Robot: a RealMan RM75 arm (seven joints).
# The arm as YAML. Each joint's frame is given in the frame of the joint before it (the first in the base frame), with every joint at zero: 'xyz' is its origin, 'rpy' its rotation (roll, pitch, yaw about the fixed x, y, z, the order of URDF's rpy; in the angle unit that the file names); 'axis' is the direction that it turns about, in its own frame. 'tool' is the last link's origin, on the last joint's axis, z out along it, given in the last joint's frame.
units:
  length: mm
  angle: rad
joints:
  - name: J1
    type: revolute
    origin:
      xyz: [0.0, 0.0, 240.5]
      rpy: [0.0, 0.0, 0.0]
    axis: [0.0, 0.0, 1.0]
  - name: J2
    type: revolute
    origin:
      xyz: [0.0, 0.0, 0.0]
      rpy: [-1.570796, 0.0, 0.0]
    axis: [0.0, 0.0, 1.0]
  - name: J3
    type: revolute
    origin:
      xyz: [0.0, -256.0, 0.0]
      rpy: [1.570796, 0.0, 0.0]
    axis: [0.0, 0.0, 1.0]
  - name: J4
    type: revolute
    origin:
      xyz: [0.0, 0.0, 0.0]
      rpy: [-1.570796, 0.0, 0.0]
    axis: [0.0, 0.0, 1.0]
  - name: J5
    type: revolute
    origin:
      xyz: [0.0, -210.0, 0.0]
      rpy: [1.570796, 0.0, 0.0]
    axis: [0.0, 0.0, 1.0]
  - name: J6
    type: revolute
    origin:
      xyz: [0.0, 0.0, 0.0]
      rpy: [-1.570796, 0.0, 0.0]
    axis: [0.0, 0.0, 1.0]
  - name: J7
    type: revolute
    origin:
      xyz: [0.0, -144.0, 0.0]
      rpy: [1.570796, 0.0, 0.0]
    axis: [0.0, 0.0, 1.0]
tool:
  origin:
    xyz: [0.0, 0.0, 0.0]
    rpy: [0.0, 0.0, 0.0]
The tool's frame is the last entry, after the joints.
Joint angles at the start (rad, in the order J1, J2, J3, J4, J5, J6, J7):
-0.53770 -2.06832 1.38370 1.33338 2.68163 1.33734 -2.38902
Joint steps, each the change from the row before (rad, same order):
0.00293 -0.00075 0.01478 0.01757 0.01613 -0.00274 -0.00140
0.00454 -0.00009 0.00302 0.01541 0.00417 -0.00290 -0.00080
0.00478 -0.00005 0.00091 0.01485 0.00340 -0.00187 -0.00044
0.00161 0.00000 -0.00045 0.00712 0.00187 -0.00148 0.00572
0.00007 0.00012 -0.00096 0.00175 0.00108 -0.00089 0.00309
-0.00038 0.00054 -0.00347 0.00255 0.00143 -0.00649 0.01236
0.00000 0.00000 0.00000 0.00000 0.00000 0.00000 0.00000
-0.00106 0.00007 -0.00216 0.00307 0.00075 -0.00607 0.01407
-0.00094 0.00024 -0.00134 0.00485 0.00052 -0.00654 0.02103
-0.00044 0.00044 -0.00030 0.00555 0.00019 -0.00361 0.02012
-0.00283 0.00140 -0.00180 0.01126 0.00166 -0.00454 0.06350
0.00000 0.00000 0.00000 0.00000 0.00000 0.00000 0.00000
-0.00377 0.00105 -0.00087 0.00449 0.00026 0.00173 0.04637
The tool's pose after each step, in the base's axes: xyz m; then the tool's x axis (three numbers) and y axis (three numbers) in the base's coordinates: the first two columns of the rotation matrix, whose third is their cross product. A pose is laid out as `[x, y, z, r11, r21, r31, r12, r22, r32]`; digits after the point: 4 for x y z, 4 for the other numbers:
[-0.2065, 0.3751, 0.0134, 0.8218, 0.5273, -0.2160, 0.3298, -0.7493, -0.5743]
[-0.2047, 0.3754, 0.0152, 0.8269, 0.5201, -0.2138, 0.3198, -0.7477, -0.5820]
[-0.2031, 0.3755, 0.0173, 0.8313, 0.5145, -0.2104, 0.3120, -0.7451, -0.5894]
[-0.2022, 0.3759, 0.0185, 0.8355, 0.5072, -0.2115, 0.3031, -0.7464, -0.5925]
[-0.2020, 0.3762, 0.0190, 0.8371, 0.5042, -0.2123, 0.2992, -0.7468, -0.5940]
[-0.2014, 0.3775, 0.0206, 0.8432, 0.4932, -0.2139, 0.2861, -0.7485, -0.5983]
[-0.2014, 0.3775, 0.0206, 0.8432, 0.4932, -0.2139, 0.2861, -0.7485, -0.5983]
[-0.2002, 0.3789, 0.0218, 0.8505, 0.4792, -0.2170, 0.2705, -0.7521, -0.6010]
[-0.1985, 0.3803, 0.0231, 0.8601, 0.4582, -0.2241, 0.2472, -0.7588, -0.6026]
[-0.1969, 0.3811, 0.0242, 0.8682, 0.4381, -0.2329, 0.2248, -0.7658, -0.6025]
[-0.1935, 0.3831, 0.0269, 0.8862, 0.3792, -0.2663, 0.1579, -0.7875, -0.5958]
[-0.1935, 0.3831, 0.0269, 0.8862, 0.3792, -0.2663, 0.1579, -0.7875, -0.5958]
[-0.1914, 0.3840, 0.0280, 0.8944, 0.3373, -0.2935, 0.1113, -0.8037, -0.5846]

